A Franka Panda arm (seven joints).
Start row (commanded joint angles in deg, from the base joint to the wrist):
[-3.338, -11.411, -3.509, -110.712, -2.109, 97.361, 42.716]
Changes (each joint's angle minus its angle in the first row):
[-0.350, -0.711, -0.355, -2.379, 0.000, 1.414, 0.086]
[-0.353, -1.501, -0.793, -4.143, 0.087, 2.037, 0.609]
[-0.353, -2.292, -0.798, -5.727, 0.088, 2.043, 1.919]
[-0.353, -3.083, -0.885, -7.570, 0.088, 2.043, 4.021]
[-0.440, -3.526, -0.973, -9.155, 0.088, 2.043, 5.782]
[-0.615, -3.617, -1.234, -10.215, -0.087, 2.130, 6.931]
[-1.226, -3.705, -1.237, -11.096, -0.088, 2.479, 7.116]
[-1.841, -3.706, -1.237, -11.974, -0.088, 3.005, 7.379]
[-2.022, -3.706, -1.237, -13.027, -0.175, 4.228, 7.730]
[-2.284, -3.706, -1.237, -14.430, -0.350, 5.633, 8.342]
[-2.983, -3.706, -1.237, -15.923, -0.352, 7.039, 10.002]
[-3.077, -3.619, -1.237, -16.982, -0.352, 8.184, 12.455]
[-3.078, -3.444, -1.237, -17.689, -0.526, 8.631, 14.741]
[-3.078, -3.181, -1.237, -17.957, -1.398, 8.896, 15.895]
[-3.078, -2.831, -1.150, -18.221, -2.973, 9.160, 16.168]
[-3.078, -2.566, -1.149, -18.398, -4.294, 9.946, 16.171]
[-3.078, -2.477, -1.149, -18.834, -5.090, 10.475, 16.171]
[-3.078, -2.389, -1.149, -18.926, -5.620, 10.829, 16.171]
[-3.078, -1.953, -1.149, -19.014, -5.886, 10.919, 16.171]
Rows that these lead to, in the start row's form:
[-3.688, -12.122, -3.864, -113.091, -2.109, 98.775, 42.802]
[-3.691, -12.912, -4.302, -114.855, -2.022, 99.398, 43.325]
[-3.691, -13.703, -4.307, -116.439, -2.021, 99.404, 44.635]
[-3.691, -14.494, -4.394, -118.282, -2.021, 99.404, 46.737]
[-3.778, -14.937, -4.482, -119.867, -2.021, 99.404, 48.498]
[-3.953, -15.028, -4.743, -120.927, -2.196, 99.491, 49.647]
[-4.564, -15.116, -4.746, -121.808, -2.197, 99.840, 49.832]
[-5.179, -15.117, -4.746, -122.686, -2.197, 100.366, 50.095]
[-5.360, -15.117, -4.746, -123.739, -2.284, 101.589, 50.446]
[-5.622, -15.117, -4.746, -125.142, -2.459, 102.994, 51.058]
[-6.321, -15.117, -4.746, -126.635, -2.461, 104.400, 52.718]
[-6.415, -15.030, -4.746, -127.694, -2.461, 105.545, 55.171]
[-6.416, -14.855, -4.746, -128.401, -2.635, 105.992, 57.457]
[-6.416, -14.592, -4.746, -128.669, -3.507, 106.257, 58.611]
[-6.416, -14.242, -4.659, -128.933, -5.082, 106.521, 58.884]
[-6.416, -13.977, -4.658, -129.110, -6.403, 107.307, 58.887]
[-6.416, -13.888, -4.658, -129.546, -7.199, 107.836, 58.887]
[-6.416, -13.800, -4.658, -129.638, -7.729, 108.190, 58.887]
[-6.416, -13.364, -4.658, -129.726, -7.995, 108.280, 58.887]

